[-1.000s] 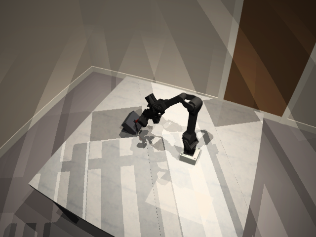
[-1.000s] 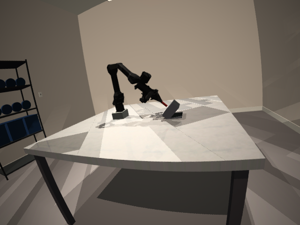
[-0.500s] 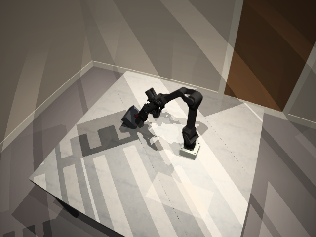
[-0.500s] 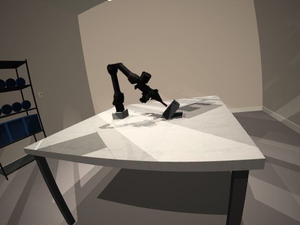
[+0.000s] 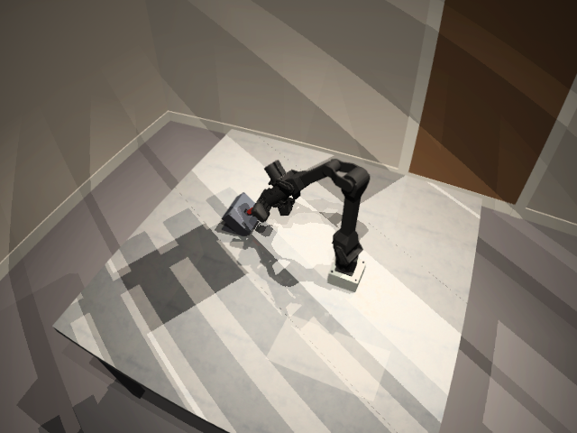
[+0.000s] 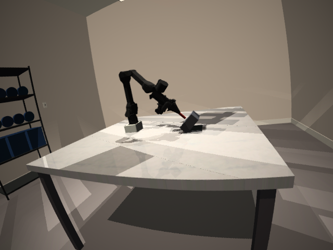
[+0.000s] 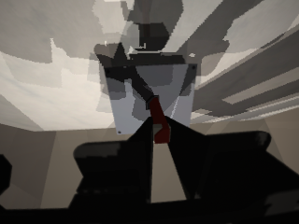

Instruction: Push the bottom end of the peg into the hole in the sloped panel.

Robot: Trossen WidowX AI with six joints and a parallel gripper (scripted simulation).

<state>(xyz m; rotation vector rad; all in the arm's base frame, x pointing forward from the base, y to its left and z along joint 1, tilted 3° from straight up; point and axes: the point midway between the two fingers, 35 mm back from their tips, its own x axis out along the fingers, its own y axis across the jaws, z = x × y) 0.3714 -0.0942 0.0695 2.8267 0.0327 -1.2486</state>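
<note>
My gripper tip is now 6 cm short of the grey sloped panel and 6 cm above it. Round my gripper tip: red peg: 1 cm behind, 1 cm above.
</note>
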